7 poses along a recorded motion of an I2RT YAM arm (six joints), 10 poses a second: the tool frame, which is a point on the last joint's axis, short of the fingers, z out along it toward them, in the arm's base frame.
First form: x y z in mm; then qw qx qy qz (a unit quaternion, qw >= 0).
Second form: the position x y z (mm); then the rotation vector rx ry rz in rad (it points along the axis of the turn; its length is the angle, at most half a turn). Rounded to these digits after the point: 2 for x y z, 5 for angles.
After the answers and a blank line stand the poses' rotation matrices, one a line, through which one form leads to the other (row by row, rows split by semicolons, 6 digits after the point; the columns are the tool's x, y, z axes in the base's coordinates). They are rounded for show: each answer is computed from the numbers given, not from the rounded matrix.
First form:
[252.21 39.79 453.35 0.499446 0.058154 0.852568 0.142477]
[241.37 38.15 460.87 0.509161 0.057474 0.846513 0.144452]
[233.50 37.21 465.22 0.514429 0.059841 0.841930 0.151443]
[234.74 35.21 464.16 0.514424 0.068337 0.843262 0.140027]
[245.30 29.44 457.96 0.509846 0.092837 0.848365 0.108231]
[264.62 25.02 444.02 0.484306 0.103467 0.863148 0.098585]
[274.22 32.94 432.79 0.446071 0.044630 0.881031 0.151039]
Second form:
[252.21 39.79 453.35 0.14067 2.06235 0.34465]
[241.37 38.15 460.87 0.13844 2.03907 0.34795]
[233.50 37.21 465.22 0.14382 2.02341 0.36396]
[234.74 35.21 464.16 0.16423 2.02662 0.33653]
[245.30 29.44 457.96 0.22356 2.04292 0.26063]
[264.62 25.02 444.02 0.25195 2.10184 0.24006]
[274.22 32.94 432.79 0.11055 2.18226 0.37411]

-0.494344 -0.043159 0.868194; 0.241480 0.952637 0.184853; -0.835052 0.301032 -0.460508
-0.474903 -0.049794 0.878628; 0.244404 0.951661 0.186034; -0.845419 0.303088 -0.439777
-0.463563 -0.055050 0.884352; 0.256577 0.946968 0.193441; -0.848102 0.316577 -0.424855
-0.461396 -0.028814 0.886726; 0.259318 0.951445 0.165850; -0.848450 0.306467 -0.431521
-0.462876 0.047157 0.885168; 0.267882 0.959335 0.088974; -0.844976 0.278304 -0.456686
-0.509485 0.083124 0.856455; 0.274105 0.959151 0.069967; -0.815654 0.270406 -0.511458
-0.598057 -0.056107 0.799487; 0.213389 0.950391 0.226324; -0.772523 0.305957 -0.556416

